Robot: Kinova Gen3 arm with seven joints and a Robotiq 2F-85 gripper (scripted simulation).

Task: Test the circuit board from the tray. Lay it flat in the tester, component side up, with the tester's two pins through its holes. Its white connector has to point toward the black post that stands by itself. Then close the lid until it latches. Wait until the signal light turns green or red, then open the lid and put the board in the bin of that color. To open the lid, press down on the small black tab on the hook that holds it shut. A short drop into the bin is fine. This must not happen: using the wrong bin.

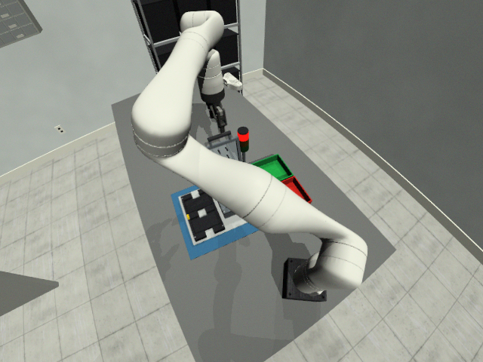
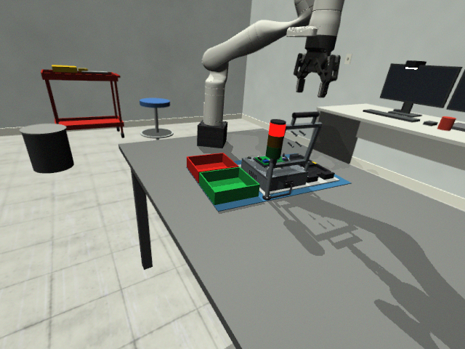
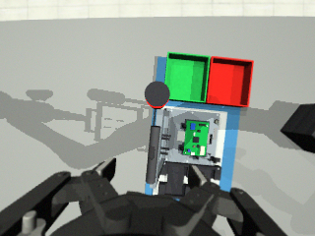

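Right now the green circuit board is 260 mm below my hand, 130 mm behind it and 40 mm to the left of it. Also, from my hand: clear lid: 150 mm below, 10 mm behind; tester bed: 260 mm below, 120 mm behind, 40 mm to the left; green bin: 320 mm below, 170 mm to the right, 130 mm behind.
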